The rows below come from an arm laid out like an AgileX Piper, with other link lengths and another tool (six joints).
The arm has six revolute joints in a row. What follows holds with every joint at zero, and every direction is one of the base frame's. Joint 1 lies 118.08 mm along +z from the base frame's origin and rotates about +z. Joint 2 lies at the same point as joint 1 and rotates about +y. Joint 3 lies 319.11 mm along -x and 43.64 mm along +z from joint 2 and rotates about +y. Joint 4 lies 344.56 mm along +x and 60.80 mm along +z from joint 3 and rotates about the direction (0.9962, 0, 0.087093). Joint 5 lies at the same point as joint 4 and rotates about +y. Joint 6 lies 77.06 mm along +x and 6.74 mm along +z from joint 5 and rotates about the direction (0.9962, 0, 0.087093). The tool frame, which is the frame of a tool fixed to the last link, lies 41.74 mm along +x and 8.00 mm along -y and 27.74 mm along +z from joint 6; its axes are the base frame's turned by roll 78.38, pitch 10.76 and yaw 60.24 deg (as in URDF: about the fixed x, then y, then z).
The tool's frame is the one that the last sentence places.
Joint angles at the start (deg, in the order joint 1, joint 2, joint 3, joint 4, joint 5, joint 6): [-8.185 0.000 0.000 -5.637 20.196 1.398]
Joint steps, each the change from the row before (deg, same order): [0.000 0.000 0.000 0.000 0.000 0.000]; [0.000 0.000 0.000 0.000 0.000 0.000]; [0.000 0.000 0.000 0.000 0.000 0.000]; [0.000 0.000 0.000 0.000 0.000 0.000]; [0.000 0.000 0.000 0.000 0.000 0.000]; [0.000 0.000 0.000 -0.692 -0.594 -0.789]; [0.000 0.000 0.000 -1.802 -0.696 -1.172]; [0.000 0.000 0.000 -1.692 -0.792 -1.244]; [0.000 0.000 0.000 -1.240 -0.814 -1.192]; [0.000 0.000 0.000 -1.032 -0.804 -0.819]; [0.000 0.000 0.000 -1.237 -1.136 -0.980]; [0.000 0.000 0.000 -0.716 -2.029 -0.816]
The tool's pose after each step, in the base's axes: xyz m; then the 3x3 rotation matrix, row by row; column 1 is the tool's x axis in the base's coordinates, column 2 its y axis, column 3 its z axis. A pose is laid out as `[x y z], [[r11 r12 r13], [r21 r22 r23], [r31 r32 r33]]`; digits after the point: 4 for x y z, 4 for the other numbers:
[0.1457 -0.0315 0.2146], [[0.5183 0.3007 0.8006], [0.7528 0.2836 -0.5940], [-0.4057 0.9106 -0.0794]]
[0.1457 -0.0315 0.2146], [[0.5183 0.3007 0.8006], [0.7528 0.2836 -0.5940], [-0.4057 0.9106 -0.0794]]
[0.1457 -0.0315 0.2146], [[0.5183 0.3007 0.8006], [0.7528 0.2836 -0.5940], [-0.4057 0.9106 -0.0794]]
[0.1457 -0.0315 0.2146], [[0.5183 0.3007 0.8006], [0.7528 0.2836 -0.5940], [-0.4057 0.9106 -0.0794]]
[0.1457 -0.0315 0.2146], [[0.5183 0.3007 0.8006], [0.7528 0.2836 -0.5940], [-0.4057 0.9106 -0.0794]]
[0.1459 -0.0313 0.2161], [[0.5182 0.2941 0.8031], [0.7437 0.3088 -0.5930], [-0.4224 0.9045 -0.0587]]
[0.1460 -0.0311 0.2180], [[0.5171 0.2895 0.8055], [0.7225 0.3568 -0.5921], [-0.4588 0.8882 -0.0246]]
[0.1461 -0.0308 0.2200], [[0.5164 0.2831 0.8082], [0.7002 0.4039 -0.5888], [-0.4931 0.8699 0.0103]]
[0.1463 -0.0302 0.2220], [[0.5162 0.2752 0.8111], [0.6808 0.4427 -0.5835], [-0.5197 0.8534 0.0412]]
[0.1464 -0.0297 0.2239], [[0.5178 0.2664 0.8130], [0.6651 0.4724 -0.5783], [-0.5381 0.8402 0.0674]]
[0.1465 -0.0289 0.2265], [[0.5210 0.2531 0.8152], [0.6456 0.5078 -0.5703], [-0.5583 0.8234 0.1012]]
[0.1465 -0.0276 0.2308], [[0.5314 0.2241 0.8169], [0.6328 0.5361 -0.5587], [-0.5632 0.8139 0.1431]]

